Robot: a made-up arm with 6 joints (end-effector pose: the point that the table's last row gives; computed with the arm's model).
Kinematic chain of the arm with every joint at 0, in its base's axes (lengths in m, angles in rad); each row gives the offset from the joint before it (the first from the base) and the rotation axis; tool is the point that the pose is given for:
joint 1: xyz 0 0 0.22 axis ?
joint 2: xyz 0 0 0 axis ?
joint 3: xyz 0 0 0.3 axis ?
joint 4: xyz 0 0 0 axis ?
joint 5: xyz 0.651 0 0 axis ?
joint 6: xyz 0 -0.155 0 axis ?
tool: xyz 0 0 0
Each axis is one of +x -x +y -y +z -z.
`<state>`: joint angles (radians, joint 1 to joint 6).
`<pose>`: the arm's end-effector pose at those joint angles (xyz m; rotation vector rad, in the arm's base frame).
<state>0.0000 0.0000 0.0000 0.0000 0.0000 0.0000</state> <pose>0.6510 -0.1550 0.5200 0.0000 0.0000 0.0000</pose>
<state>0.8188 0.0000 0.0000 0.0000 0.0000 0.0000</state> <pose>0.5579 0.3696 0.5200 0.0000 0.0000 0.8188</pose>
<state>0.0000 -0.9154 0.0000 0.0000 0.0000 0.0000</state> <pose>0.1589 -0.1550 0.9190 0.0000 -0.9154 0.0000</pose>
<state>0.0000 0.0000 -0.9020 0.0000 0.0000 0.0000</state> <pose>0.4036 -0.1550 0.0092 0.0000 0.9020 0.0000</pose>
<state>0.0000 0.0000 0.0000 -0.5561 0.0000 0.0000</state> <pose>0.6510 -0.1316 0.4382 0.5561 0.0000 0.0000</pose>
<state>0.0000 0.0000 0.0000 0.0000 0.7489 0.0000</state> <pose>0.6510 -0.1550 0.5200 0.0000 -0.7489 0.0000</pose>
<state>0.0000 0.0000 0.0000 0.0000 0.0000 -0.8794</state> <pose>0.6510 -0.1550 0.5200 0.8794 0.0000 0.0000</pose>
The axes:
joint 1: +z
joint 2: +y
joint 3: -y
joint 4: -x
joint 5: -y
joint 6: -x

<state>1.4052 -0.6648 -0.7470 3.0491 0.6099 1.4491</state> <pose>-0.0756 0.4840 0.4169 0.9440 1.5064 0.4467</pose>
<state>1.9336 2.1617 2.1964 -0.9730 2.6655 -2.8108</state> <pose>-0.2393 0.8763 -0.0526 -1.3513 0.3604 -0.8311</pose>
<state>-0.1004 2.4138 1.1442 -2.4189 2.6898 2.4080</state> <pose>0.3050 0.0861 -0.6561 0.9321 -1.9789 1.3687</pose>
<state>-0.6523 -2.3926 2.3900 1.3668 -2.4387 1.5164</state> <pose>-0.0248 -0.0206 -0.6385 -0.0923 -1.8081 -1.1288</pose>
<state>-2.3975 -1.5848 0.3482 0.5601 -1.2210 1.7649</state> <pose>0.3581 0.5082 0.7954 0.7055 -1.8133 1.9390</pose>
